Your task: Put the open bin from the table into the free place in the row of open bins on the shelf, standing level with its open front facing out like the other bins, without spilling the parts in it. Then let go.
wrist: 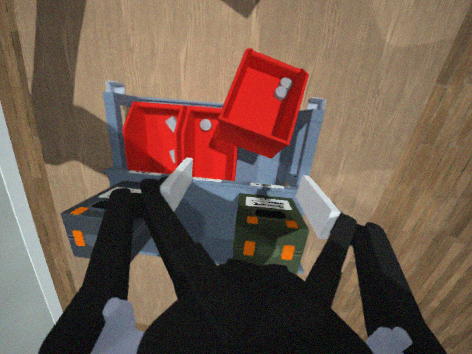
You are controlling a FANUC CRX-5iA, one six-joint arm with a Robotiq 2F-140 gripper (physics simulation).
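Frame: origin at the arm's base, x ahead, y up, z right, level; millimetres.
Seen in the pictures: gripper, fingertip midpoint: [246, 178].
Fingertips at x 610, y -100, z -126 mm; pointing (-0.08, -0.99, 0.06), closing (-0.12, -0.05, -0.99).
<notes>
Pixels of each thing's top centre, then the offset from my fingertips to it. "spot": a spot on its surface instead.
- open red bin, surface spot: [257, 102] spot: dx -96, dy -158, dz +8 mm
- neighbouring red bin, surface spot: [202, 157] spot: dx +46, dy -190, dz +94 mm
- blue-grey shelf, surface spot: [311, 145] spot: dx -52, dy -114, dz -102 mm
- green case, middle of its top: [268, 250] dx +94, dy -2, dz -60 mm
The open red bin [257, 102] is askew at the upper right of the wrist view, turned against the row and apparently tilted. It overlaps the right part of the neighbouring red bin [202, 157] and the shelf's back rail. Two grey round parts [285, 83] [280, 92] lie in it near its right wall. The free place [255, 167] shows partly below it, right of that neighbouring bin. Another red bin [147, 137] stands at the row's left end. My gripper [246, 178] is open and empty, its fingers apart from the askew bin. What bears the bin underneath is hidden.
The blue-grey shelf [311, 145] has raised sides and labels along its front edge. A dark case [102, 220] with orange latches is at the lower left, partly behind the left finger. A green case [272, 232] is at the lower middle, beside the right finger.
</notes>
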